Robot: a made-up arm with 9 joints. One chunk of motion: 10 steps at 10 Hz.
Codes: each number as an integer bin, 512 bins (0 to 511) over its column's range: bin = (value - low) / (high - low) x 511, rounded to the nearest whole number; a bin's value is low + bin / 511 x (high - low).
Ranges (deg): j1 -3.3..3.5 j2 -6.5..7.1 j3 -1..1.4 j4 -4.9..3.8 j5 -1.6..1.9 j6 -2.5..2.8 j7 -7.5..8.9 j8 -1..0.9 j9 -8.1..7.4
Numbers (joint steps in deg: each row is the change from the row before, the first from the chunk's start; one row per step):
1: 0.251 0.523 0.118 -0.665 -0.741 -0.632 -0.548 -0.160 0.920
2: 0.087 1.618 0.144 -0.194 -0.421 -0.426 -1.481 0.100 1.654
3: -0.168 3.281 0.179 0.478 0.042 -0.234 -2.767 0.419 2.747
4: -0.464 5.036 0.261 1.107 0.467 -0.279 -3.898 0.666 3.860
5: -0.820 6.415 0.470 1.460 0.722 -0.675 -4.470 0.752 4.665
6: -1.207 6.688 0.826 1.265 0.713 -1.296 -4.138 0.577 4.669
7: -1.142 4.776 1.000 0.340 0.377 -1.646 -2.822 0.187 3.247
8: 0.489 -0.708 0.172 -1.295 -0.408 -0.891 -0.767 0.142 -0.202
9: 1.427 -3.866 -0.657 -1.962 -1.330 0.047 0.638 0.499 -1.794
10: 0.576 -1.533 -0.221 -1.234 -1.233 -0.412 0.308 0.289 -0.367
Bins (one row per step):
1: 267 264 238 249 125 180 217 226 297
2: 255 305 244 276 172 200 188 296 322
3: 235 368 251 316 240 218 147 382 358
4: 213 433 268 353 302 214 112 448 394
5: 186 485 313 374 339 176 94 471 421
6: 157 496 389 362 338 116 105 424 421
7: 162 424 426 308 289 82 146 319 374
8: 285 218 250 212 174 155 210 307 260
9: 355 99 73 173 39 246 254 403 208
10: 291 187 166 215 54 201 243 347 255

